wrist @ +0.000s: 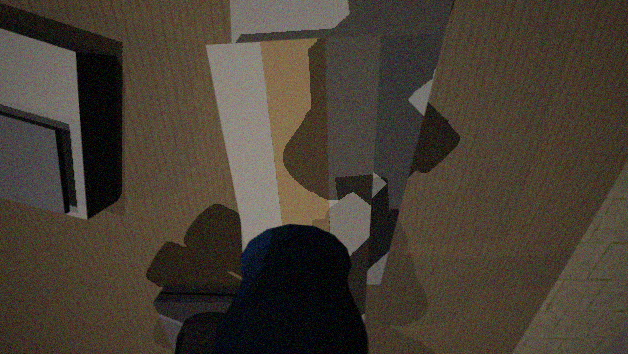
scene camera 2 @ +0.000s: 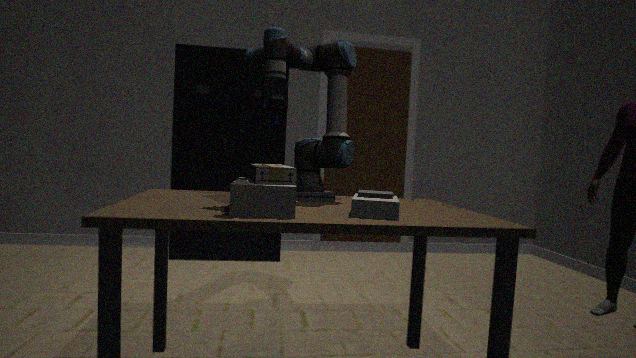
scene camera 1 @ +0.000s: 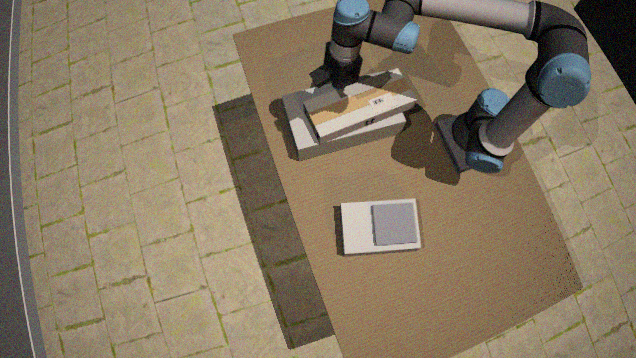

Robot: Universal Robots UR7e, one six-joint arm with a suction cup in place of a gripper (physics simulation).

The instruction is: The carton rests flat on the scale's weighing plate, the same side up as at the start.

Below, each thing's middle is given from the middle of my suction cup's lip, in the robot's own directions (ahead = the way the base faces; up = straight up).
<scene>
I see the carton (scene camera 1: 339, 112) 180 mm below my suction cup, 80 mm behind it and 10 mm to the left of it. Round my suction cup: scale (scene camera 1: 376, 227): 370 mm to the left, 270 mm below, 20 mm ahead; then large white box (scene camera 1: 306, 144): 260 mm below, 40 mm behind, 20 mm to the right.
</scene>
